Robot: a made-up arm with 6 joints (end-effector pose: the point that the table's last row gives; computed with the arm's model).
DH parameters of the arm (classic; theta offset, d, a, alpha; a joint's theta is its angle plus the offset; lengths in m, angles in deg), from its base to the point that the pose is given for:
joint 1: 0 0.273 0 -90
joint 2: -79.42 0 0.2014 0
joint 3: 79.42 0 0.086 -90
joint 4: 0 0.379 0 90
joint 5: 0 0 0.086 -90
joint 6: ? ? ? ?
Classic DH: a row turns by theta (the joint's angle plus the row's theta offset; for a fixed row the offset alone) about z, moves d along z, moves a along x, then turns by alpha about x.
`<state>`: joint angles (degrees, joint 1 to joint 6).
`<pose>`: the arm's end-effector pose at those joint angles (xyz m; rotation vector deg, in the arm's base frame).
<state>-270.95 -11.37 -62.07 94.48 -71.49 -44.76</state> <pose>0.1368 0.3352 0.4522 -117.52 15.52 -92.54</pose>
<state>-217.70 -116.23 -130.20 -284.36 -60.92 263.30</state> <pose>0.5323 -0.2425 0.2514 -41.22 80.49 -10.92</pose>
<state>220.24 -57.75 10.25 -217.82 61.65 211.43</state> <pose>-0.2175 -0.2290 0.1634 48.15 -69.29 64.20</pose>
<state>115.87 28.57 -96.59 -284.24 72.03 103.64</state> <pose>-0.3347 0.5167 0.3059 127.76 -19.72 -84.54</pose>
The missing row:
joint 6: 0 0.11 0 0
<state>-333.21 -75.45 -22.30 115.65 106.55 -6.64</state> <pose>0.1477 0.2058 0.5575 -56.04 -39.63 22.67</pose>
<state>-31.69 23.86 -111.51 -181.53 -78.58 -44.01</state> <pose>0.3629 -0.2280 0.3873 -18.89 172.44 -10.26</pose>
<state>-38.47 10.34 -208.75 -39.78 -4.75 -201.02</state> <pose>-0.1430 0.1911 0.8678 1.49 -25.26 -98.37</pose>
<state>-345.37 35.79 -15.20 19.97 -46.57 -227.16</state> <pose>0.2158 0.0073 -0.0313 -59.53 144.89 -24.87</pose>
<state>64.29 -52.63 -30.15 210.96 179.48 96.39</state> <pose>0.1067 0.1184 0.5480 -0.72 -99.20 102.81</pose>
